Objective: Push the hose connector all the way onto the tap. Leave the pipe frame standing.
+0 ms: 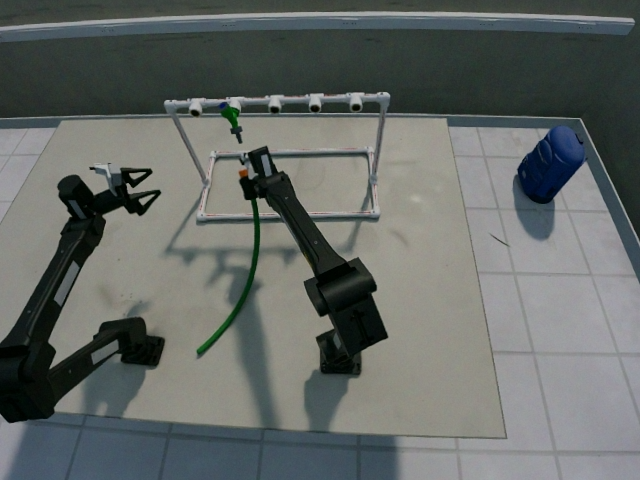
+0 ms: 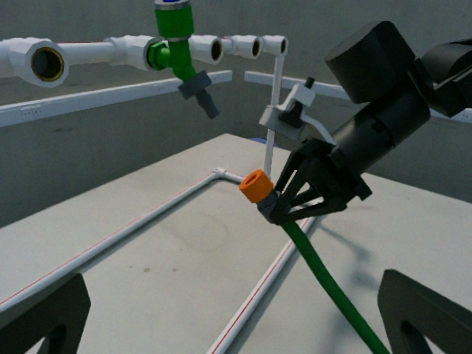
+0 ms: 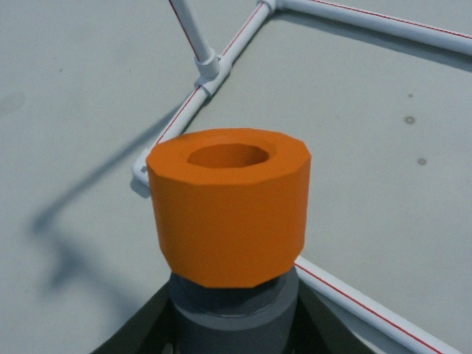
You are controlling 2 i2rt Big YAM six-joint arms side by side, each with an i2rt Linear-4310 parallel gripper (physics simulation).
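Places are measured from the left arm's base along level axes (x ahead, y left, z up), in millimetres.
Where they show: left gripper, fingertip midpoint: point(image 1: 156, 180) point(image 2: 232, 287); right gripper, fingertip midpoint: point(image 1: 247, 185) point(image 2: 270, 215) point(image 3: 235, 292); left arm's base, link origin: point(image 1: 144, 350); right arm's base, link origin: point(image 1: 340, 358).
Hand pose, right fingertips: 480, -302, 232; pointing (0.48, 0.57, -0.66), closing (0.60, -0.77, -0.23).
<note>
Things, the pixels of their centre, and the offset from my right fingertips, as dx, dy, dz. "spot": a spot on its surface instead.
- green tap, surface spot: point(image 2: 180, 60) spot: +103, +38, +163
- hose connector, body centre: point(image 3: 232, 256) point(image 2: 265, 196) point(image 1: 246, 178) +9, +1, +23
- green hose, surface spot: point(image 2: 325, 277) spot: -75, -19, -67
The green tap point(image 1: 231, 114) point(image 2: 180, 60) sits on the upper bar of the white pipe frame point(image 1: 294, 98) point(image 2: 125, 230) point(image 3: 380, 312), its grey nozzle pointing down at a slant. The frame stands upright. The hose connector point(image 1: 244, 174) point(image 2: 256, 186) point(image 3: 230, 215), an orange collar on a dark grey body, is apart from the tap and lower, its open end tilted up. My right gripper point(image 1: 249, 189) point(image 2: 270, 215) point(image 3: 235, 292) is shut on the connector's grey body. My left gripper point(image 1: 155, 181) point(image 2: 232, 287) is open and empty, left of the frame.
The green hose point(image 1: 256, 232) point(image 2: 325, 277) hangs from the connector, crosses the frame's front base pipe and curves toward the front left. Open white fittings line the upper bar on both sides of the tap. A blue bag point(image 1: 553, 162) stands on the tiles at right.
</note>
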